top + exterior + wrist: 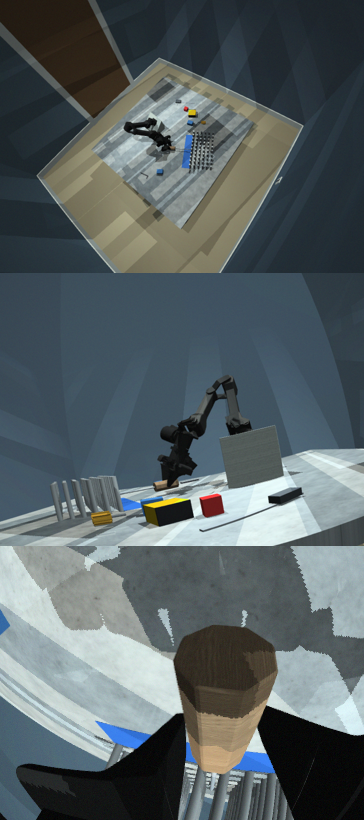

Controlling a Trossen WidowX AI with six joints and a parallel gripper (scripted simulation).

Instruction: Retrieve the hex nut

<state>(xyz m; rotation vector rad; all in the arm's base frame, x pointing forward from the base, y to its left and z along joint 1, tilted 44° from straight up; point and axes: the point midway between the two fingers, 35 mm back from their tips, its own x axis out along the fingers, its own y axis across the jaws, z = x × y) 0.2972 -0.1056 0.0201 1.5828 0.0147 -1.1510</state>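
My gripper tip is 140 mm short of the blue taped strip, 100 mm to the right of it and 40 mm above it. Round my gripper tip: wooden-handled screwdriver (90 mm ahead, 60 mm to the left); then L-shaped key (370 mm to the right, 30 mm below); then orange-handled tool (50 mm ahead, 450 mm to the left, 20 mm below).
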